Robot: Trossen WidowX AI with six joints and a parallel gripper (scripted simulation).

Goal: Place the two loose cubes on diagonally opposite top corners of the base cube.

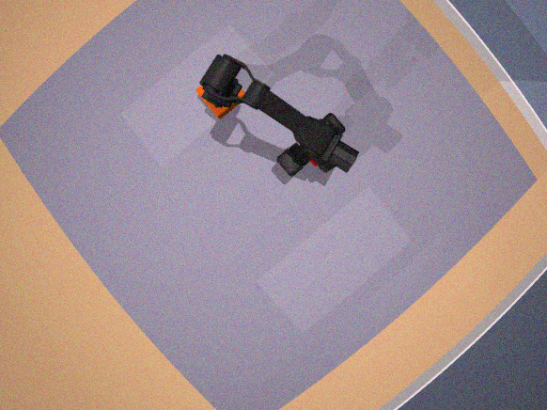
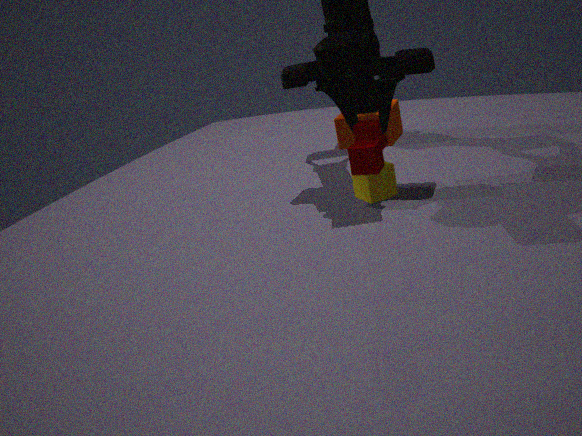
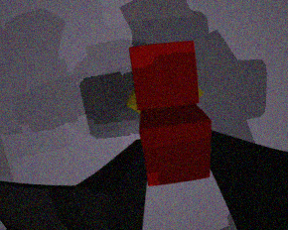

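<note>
The yellow base cube lies 20 mm ahead of my gripper tip and 60 mm below it.
</note>
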